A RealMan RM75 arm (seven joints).
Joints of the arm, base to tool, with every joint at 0 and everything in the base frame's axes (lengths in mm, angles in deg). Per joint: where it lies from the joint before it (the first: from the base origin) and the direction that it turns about. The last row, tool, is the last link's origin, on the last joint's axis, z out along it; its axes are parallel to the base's.
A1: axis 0 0 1 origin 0 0 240.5
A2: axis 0 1 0 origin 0 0 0
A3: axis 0 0 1 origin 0 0 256
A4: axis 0 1 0 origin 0 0 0
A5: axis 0 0 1 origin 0 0 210
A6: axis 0 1 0 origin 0 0 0
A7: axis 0 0 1 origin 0 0 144
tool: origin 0 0 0
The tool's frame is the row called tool.
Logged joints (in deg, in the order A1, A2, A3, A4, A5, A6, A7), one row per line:
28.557, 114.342, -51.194, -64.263, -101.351, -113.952, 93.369
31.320, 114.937, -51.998, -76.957, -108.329, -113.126, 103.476
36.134, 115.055, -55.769, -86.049, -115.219, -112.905, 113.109
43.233, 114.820, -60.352, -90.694, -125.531, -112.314, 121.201
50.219, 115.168, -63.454, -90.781, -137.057, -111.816, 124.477
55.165, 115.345, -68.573, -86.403, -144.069, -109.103, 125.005
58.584, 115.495, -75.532, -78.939, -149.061, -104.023, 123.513
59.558, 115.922, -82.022, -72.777, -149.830, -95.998, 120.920
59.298, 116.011, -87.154, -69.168, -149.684, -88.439, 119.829
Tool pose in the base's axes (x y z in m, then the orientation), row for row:
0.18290, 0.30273, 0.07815, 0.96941, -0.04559, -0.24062, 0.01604
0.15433, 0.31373, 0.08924, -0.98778, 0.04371, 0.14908, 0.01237
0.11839, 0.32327, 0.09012, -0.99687, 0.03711, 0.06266, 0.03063
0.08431, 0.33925, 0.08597, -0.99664, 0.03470, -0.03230, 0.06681
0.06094, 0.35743, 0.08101, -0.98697, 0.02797, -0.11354, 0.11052
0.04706, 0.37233, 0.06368, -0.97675, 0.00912, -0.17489, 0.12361
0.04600, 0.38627, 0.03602, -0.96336, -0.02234, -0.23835, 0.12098
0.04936, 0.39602, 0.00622, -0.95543, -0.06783, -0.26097, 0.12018
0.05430, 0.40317, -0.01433, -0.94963, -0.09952, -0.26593, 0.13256
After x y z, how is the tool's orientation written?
As a quaternion, x y z w.
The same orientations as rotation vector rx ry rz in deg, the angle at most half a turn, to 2 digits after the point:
172.74, -8.12, -42.88
-176.41, 7.81, 26.63
-176.02, 6.55, 11.06
-172.14, 5.99, -5.58
-166.15, 4.71, -19.11
-163.20, 1.52, -29.22
-161.20, -3.74, -39.88
-159.95, -11.36, -43.69
-157.86, -16.54, -44.21

